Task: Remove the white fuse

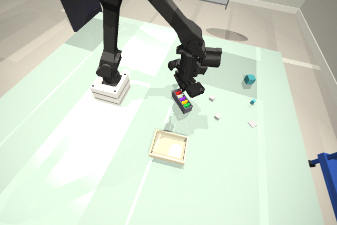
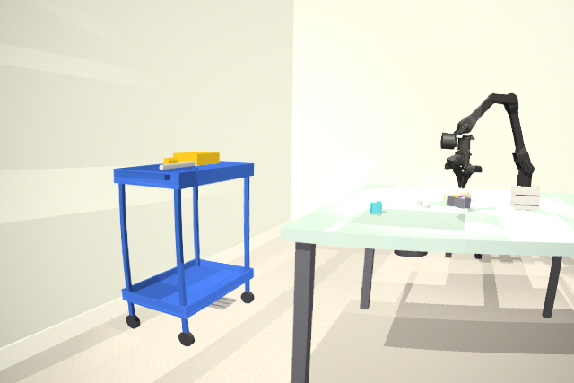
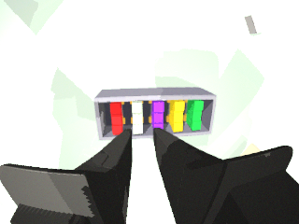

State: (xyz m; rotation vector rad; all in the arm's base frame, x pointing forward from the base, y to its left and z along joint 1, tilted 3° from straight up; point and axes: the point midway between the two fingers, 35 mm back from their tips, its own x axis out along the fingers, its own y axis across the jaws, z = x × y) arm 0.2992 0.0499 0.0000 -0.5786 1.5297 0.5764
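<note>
My gripper tip is now 5 cm above the white fuse. The rest, counted from my gripper tip: yellow fuse (2 cm ahead, 3 cm to the right, 5 cm below); red fuse (2 cm behind, 1 cm to the left, 5 cm below); purple fuse (1 cm ahead, 1 cm to the right, 5 cm below).
</note>
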